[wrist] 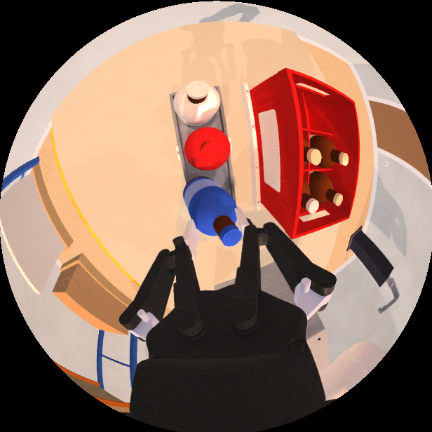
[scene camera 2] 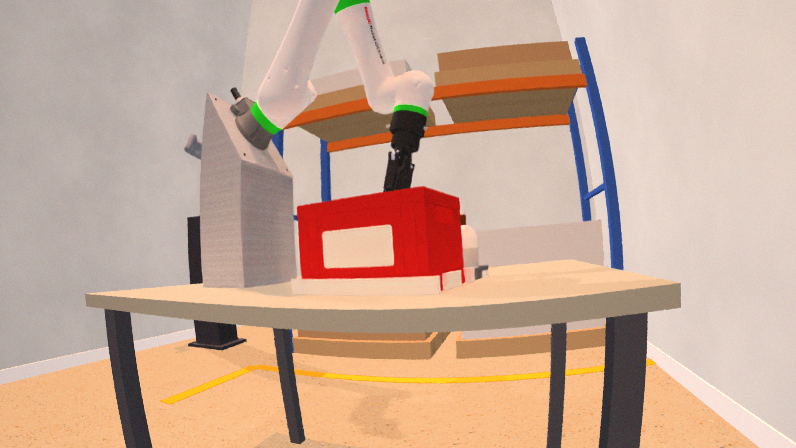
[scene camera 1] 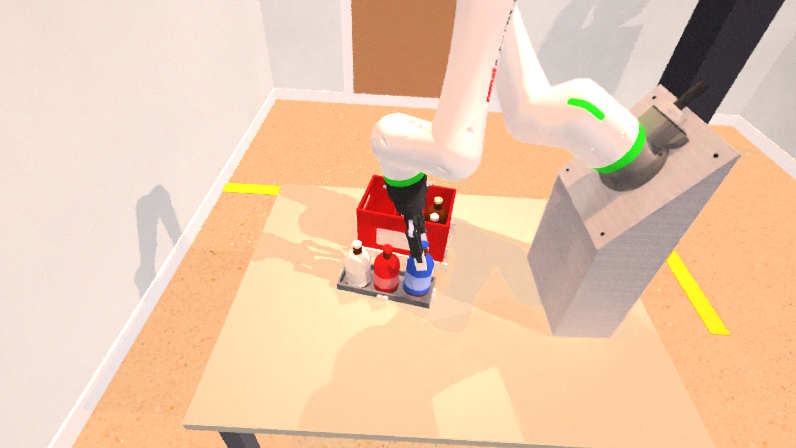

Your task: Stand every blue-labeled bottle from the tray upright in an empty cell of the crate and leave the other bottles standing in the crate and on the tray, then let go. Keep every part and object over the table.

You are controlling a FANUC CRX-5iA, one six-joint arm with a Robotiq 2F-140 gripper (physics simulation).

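Seen in the pictures: gripper, between the fingertips: point(scene camera 1: 422, 259); arm's base, origin of its link: point(scene camera 2: 250, 133) point(scene camera 1: 633, 161).
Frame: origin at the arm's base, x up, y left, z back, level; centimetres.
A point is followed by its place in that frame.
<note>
My gripper point(scene camera 1: 420, 261) {z -44.2, x -32.0, y -1.3 cm} point(wrist: 215, 222) is shut on the blue-labeled bottle point(scene camera 1: 417, 282) {z -45.7, x -36.8, y 2.6 cm} point(wrist: 210, 207), with a fingertip on each side of its upper body. The bottle is roughly upright, its base seemingly just above the tray's right end in scene camera 1. A red bottle point(scene camera 1: 386, 272) {z -53.9, x -37.3, y -1.6 cm} point(wrist: 207, 148) and a white bottle point(scene camera 1: 358, 271) {z -61.6, x -38.9, y -3.6 cm} point(scene camera 2: 469, 244) {z -63.6, x -39.3, y -10.5 cm} point(wrist: 196, 112) stand on the grey tray point(scene camera 1: 362, 290) {z -60.6, x -45.0, y -1.6 cm} point(wrist: 221, 176). The red crate point(scene camera 1: 364, 230) {z -59.8, x -37.4, y -18.8 cm} point(scene camera 2: 445, 233) {z -59.2, x -37.2, y -28.7 cm} point(wrist: 287, 215) stands beside the tray. Several brown bottles point(scene camera 1: 437, 214) {z -38.0, x -30.8, y -18.3 cm} point(wrist: 322, 187) with pale caps stand at one end; cells at its other end look empty. The fingertips are hidden in scene camera 2.
The crate's raised walls stand close beside the held bottle. The arm's grey pedestal point(scene camera 1: 576, 278) {z -8.9, x -25.6, y 11.8 cm} point(scene camera 2: 222, 222) {z -0.3, x -29.5, y -15.1 cm} stands on the table point(scene camera 1: 267, 361) {z -84.4, x -47.2, y 18.2 cm} point(scene camera 2: 529, 311) {z -70.3, x -48.5, y -54.0 cm} to the right in scene camera 1. A storage rack point(scene camera 2: 604, 183) stands beyond the table in scene camera 2.
</note>
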